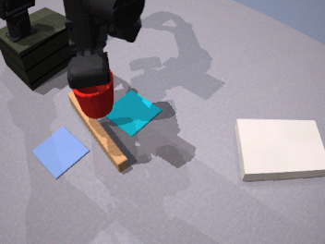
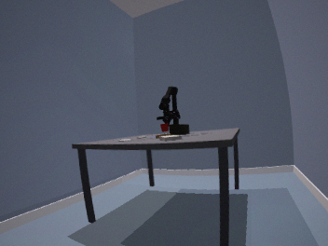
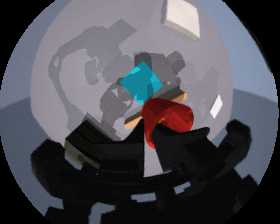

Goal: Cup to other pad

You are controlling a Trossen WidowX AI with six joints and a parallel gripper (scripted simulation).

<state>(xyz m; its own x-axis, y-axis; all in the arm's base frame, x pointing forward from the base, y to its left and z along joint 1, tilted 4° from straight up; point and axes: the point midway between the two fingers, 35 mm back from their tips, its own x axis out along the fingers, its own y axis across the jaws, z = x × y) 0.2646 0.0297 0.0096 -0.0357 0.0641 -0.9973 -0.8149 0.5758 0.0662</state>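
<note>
Right now my gripper tip is 100 mm above the cyan pad, 50 mm to the right of it and 40 mm short of it. The rest, counted from my gripper tip: wooden bar 90 mm below, 40 mm to the right, 30 mm ahead; then red cup 20 mm to the right, 20 mm ahead; then pale blue pad 120 mm to the right, 100 mm below, 10 mm ahead.
</note>
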